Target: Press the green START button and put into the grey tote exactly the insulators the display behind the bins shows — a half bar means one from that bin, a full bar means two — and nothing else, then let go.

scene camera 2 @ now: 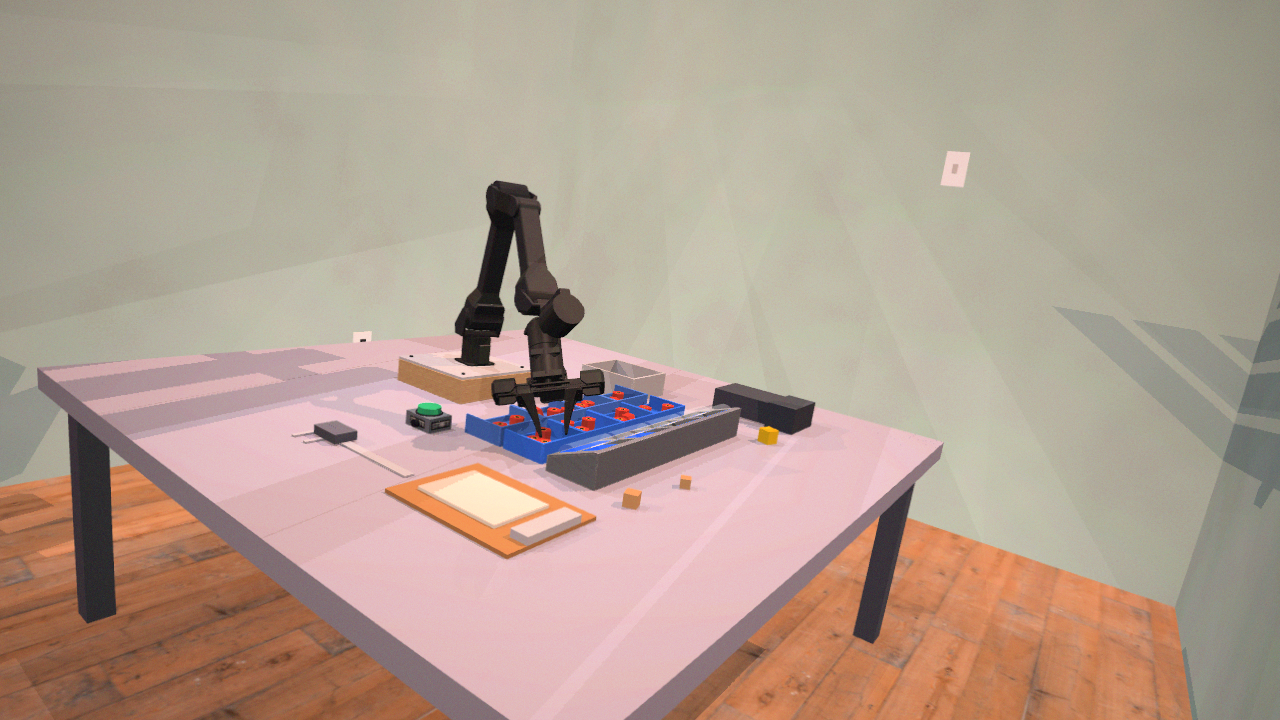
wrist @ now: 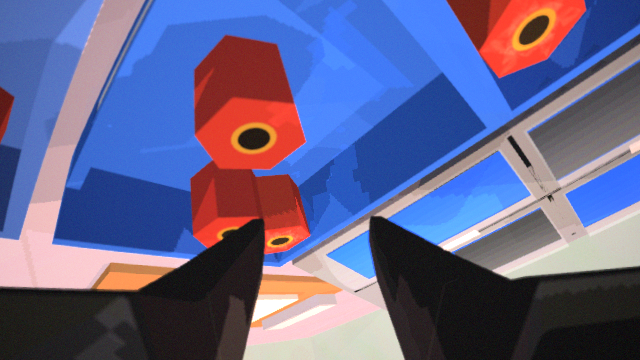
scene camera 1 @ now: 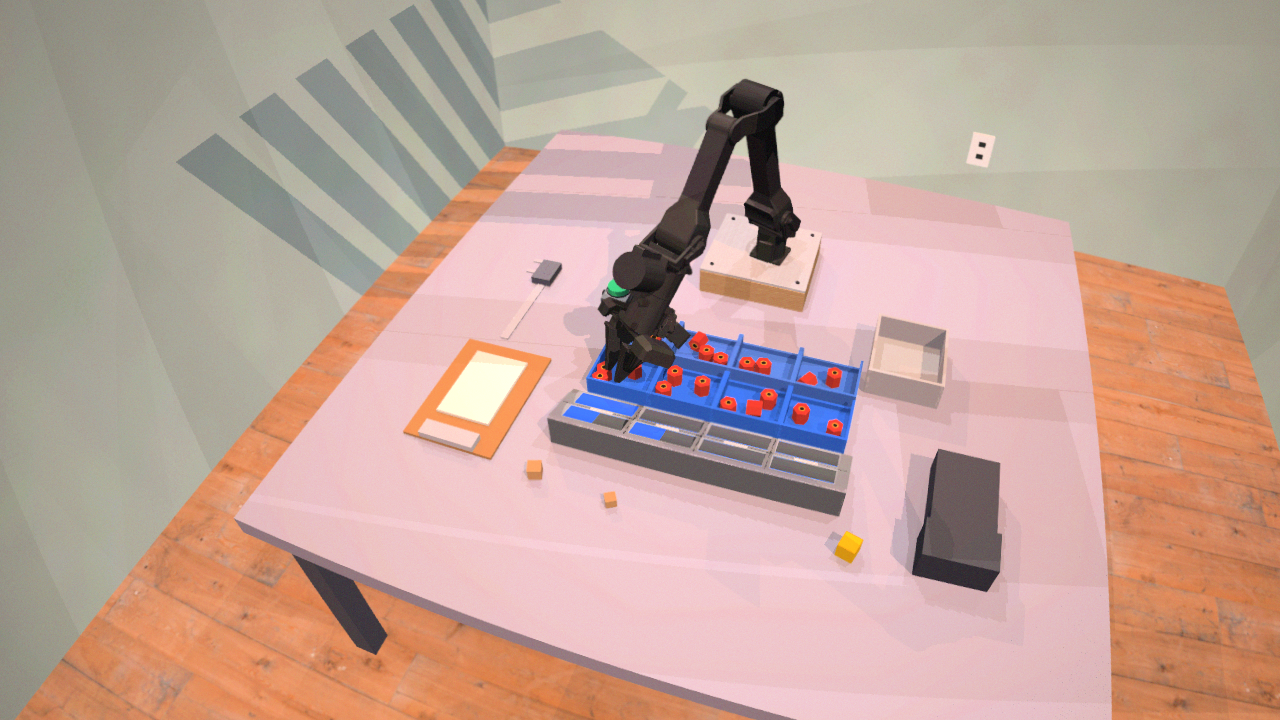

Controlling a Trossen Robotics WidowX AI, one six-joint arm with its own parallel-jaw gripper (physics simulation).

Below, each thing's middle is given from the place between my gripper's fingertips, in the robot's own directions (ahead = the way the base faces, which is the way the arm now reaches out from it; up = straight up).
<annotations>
Now: the grey tool (scene camera 2: 335, 432) 28 cm to the right of my hand, 13 cm behind it and 3 cm below it. From my hand the other things lie so: grey tote (scene camera 1: 908, 360): 42 cm to the left, 28 cm behind, 1 cm below; dark box (scene camera 1: 958, 544): 59 cm to the left, 1 cm below.
</annotations>
